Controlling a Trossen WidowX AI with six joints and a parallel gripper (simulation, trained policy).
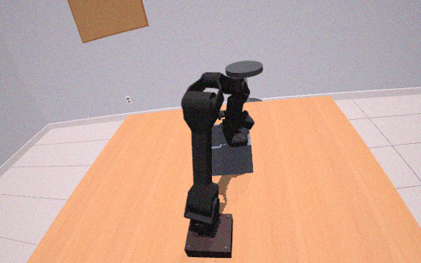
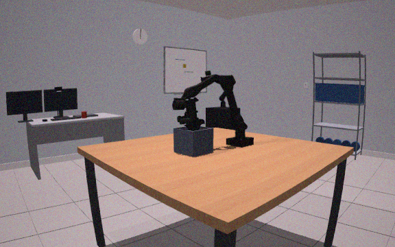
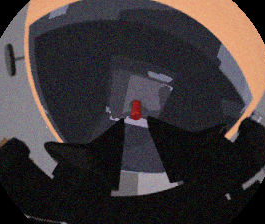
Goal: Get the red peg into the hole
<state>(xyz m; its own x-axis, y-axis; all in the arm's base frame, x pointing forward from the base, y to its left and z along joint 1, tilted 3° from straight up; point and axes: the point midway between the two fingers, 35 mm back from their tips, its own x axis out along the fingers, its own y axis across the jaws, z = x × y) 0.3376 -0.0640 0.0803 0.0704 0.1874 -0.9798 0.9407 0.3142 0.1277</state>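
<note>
The red peg is 4 cm below my gripper tip. The rest, counted from my gripper tip: plate (4 cm below).
</note>
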